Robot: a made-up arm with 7 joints.
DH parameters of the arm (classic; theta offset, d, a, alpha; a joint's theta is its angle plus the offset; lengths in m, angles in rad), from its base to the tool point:
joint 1: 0 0.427 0 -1.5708
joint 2: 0 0 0 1.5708
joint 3: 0 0.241 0.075 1.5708
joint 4: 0 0 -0.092 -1.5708
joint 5: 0 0.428 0 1.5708
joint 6: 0 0 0.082 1.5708
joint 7: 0 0 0 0
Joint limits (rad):
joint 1: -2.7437..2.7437
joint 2: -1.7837..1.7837
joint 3: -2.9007..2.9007
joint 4: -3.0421..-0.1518
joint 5: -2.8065..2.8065
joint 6: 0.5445..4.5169
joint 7: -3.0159..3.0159
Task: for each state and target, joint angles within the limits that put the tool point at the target. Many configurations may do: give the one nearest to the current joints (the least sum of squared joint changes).
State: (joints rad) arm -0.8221 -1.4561 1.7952 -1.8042 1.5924 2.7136 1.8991
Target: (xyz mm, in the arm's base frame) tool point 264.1 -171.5 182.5
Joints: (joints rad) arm -1.5679 -1.7230 2.5509 -2.6440 1.7424 2.6142 1.8991
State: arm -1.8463 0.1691 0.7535 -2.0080 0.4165 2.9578 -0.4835
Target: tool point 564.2 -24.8 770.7
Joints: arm -1.2363 0.0918 1.2866 -1.6573 0.3081 2.6602 -0.4835
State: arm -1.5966 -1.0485 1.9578 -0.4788 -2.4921 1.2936 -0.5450
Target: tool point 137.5 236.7 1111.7
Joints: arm -1.9849 -0.4270 1.9801 -0.1557 -2.3562 0.6776 -0.5450
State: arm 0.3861 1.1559 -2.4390 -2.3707 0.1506 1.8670 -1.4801
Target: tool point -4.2 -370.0 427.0
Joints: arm 0.8276 1.0128 -2.0961 -2.9297 0.1355 1.7624 -1.4801
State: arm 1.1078 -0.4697 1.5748 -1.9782 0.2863 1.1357 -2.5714
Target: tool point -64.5 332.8 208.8
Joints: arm 0.3199 -0.8272 1.9182 -2.6709 0.3074 1.2033 -2.5714
